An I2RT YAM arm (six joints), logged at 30 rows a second.
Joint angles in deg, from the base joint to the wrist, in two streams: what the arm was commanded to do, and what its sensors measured. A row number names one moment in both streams.
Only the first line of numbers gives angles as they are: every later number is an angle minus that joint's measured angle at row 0.
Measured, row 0:
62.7 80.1 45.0 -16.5 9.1 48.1
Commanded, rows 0 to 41:
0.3 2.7 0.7 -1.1 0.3 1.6
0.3 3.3 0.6 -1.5 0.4 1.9
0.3 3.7 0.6 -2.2 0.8 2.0
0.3 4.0 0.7 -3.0 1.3 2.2
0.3 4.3 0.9 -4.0 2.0 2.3
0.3 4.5 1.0 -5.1 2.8 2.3
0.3 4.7 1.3 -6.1 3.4 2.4
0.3 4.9 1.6 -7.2 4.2 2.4
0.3 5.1 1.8 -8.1 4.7 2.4
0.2 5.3 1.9 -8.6 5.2 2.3
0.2 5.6 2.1 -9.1 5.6 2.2
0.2 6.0 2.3 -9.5 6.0 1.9
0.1 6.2 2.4 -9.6 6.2 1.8
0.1 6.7 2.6 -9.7 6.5 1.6
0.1 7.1 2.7 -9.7 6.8 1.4
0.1 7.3 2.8 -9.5 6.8 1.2
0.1 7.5 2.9 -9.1 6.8 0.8
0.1 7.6 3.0 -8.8 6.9 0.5
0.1 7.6 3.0 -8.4 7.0 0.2
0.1 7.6 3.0 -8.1 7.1 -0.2
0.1 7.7 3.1 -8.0 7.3 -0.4
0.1 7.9 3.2 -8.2 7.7 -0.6
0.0 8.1 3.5 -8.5 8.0 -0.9
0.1 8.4 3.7 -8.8 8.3 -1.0
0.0 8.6 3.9 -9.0 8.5 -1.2
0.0 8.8 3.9 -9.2 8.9 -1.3
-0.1 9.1 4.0 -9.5 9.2 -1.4
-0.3 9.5 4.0 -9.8 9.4 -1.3
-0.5 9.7 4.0 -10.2 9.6 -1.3
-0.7 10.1 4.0 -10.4 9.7 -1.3
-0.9 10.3 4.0 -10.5 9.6 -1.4
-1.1 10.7 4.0 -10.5 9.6 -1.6
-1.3 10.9 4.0 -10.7 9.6 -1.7
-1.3 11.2 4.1 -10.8 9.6 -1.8
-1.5 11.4 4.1 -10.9 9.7 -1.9
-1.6 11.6 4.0 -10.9 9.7 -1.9
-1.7 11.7 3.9 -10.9 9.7 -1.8
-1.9 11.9 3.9 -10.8 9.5 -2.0
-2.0 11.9 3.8 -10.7 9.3 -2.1
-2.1 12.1 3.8 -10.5 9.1 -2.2
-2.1 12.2 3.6 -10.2 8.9 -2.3
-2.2 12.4 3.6 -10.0 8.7 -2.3
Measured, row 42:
-1.8 11.2 3.0 -9.2 8.1 -1.5
